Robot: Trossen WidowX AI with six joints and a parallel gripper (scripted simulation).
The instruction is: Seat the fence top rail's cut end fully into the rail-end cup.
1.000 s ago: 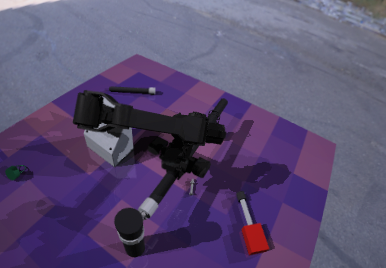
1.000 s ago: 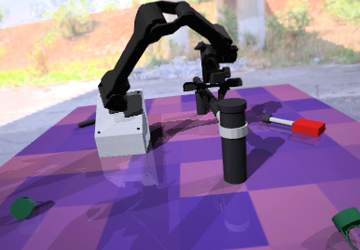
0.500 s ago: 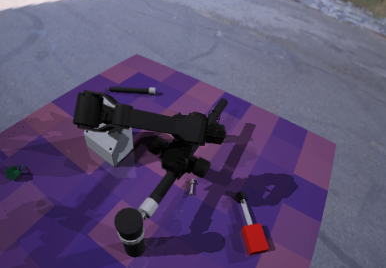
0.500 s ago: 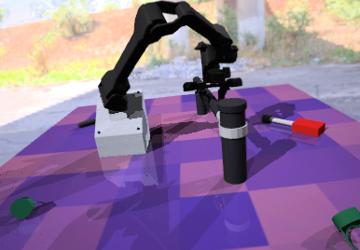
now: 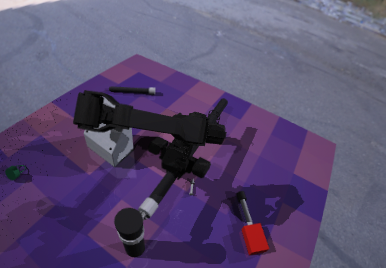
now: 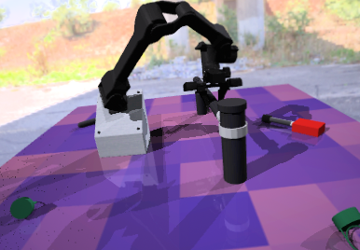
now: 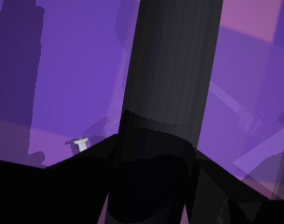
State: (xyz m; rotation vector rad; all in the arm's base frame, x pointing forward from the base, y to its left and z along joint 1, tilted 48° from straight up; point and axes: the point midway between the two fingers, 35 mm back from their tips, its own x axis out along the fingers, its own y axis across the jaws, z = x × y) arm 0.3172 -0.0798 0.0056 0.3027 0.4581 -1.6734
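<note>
Right now my gripper tip is 10 cm above the small bolt, 5 cm to the right of it and 5 cm short of it. From my gripper tip the other things lie so: red-handled tool (27 cm ahead, 10 cm below, 4 cm to the left).
</note>
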